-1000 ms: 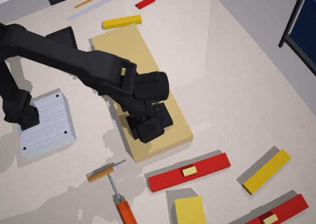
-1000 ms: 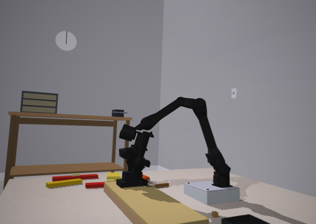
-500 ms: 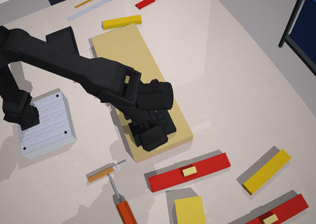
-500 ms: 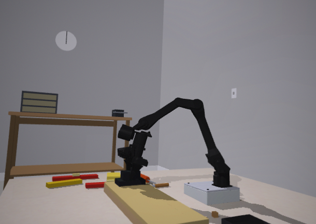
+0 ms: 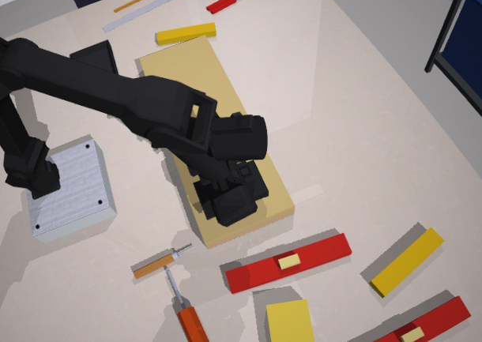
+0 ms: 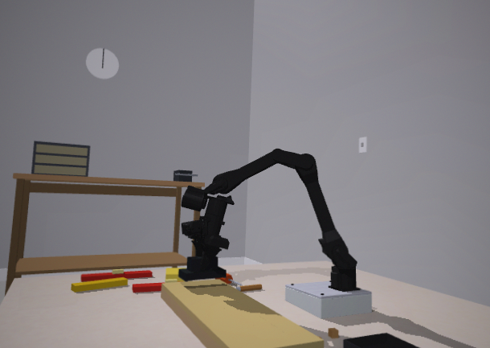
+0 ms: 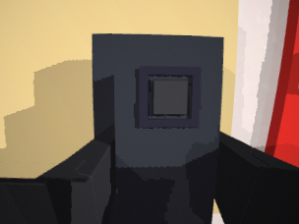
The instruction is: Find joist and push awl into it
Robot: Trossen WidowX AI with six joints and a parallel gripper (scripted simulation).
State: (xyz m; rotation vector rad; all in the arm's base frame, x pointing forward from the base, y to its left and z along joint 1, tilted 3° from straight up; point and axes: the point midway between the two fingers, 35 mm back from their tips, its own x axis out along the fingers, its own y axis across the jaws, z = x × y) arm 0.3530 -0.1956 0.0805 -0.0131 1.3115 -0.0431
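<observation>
The black tray is 20 cm behind my gripper tip, 52 cm to the left of it and 7 cm below it. Also, from my gripper tip: orange screwdriver 17 cm behind, 14 cm to the right, 7 cm below; stud finder 1 cm ahead, 2 cm above; ruler 71 cm to the left, 9 cm below.
</observation>
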